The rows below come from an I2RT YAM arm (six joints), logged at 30 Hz.
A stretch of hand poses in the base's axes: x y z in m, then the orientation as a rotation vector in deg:
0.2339, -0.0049, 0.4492, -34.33, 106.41, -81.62
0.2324, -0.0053, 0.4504, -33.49, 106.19, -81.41
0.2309, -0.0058, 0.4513, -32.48, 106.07, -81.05
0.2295, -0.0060, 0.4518, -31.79, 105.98, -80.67
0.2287, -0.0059, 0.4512, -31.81, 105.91, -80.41
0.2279, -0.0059, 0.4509, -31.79, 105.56, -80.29
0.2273, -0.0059, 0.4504, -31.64, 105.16, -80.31
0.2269, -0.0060, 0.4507, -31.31, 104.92, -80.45
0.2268, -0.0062, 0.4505, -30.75, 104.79, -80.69
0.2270, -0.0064, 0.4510, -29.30, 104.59, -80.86
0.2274, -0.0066, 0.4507, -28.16, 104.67, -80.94
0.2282, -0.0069, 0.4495, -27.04, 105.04, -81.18
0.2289, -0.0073, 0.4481, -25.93, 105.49, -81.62
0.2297, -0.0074, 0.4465, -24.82, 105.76, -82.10
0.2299, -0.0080, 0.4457, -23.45, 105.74, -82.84
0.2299, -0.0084, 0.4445, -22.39, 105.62, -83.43
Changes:
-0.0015, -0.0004, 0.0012, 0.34, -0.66, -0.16
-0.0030, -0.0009, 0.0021, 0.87, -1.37, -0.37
-0.0044, -0.0011, 0.0026, 1.32, -1.87, -0.44
-0.0052, -0.0010, 0.0020, 1.47, -1.95, -0.26
-0.0060, -0.0010, 0.0017, 1.45, -2.23, -0.03
-0.0066, -0.0010, 0.0012, 1.37, -2.59, 0.09
-0.0070, -0.0011, 0.0015, 1.31, -2.93, -0.01
-0.0071, -0.0013, 0.0013, 1.29, -3.29, -0.33
-0.0069, -0.0015, 0.0018, 1.58, -4.22, -1.00
-0.0065, -0.0017, 0.0015, 1.91, -4.78, -1.63
-0.0057, -0.0020, 0.0003, 2.21, -5.09, -2.47
-0.0050, -0.0024, -0.0011, 2.39, -5.30, -3.46
-0.0042, -0.0025, -0.0027, 2.49, -5.62, -4.39
-0.0040, -0.0031, -0.0035, 2.41, -6.24, -5.44
-0.0040, -0.0035, -0.0047, 2.31, -6.79, -6.21

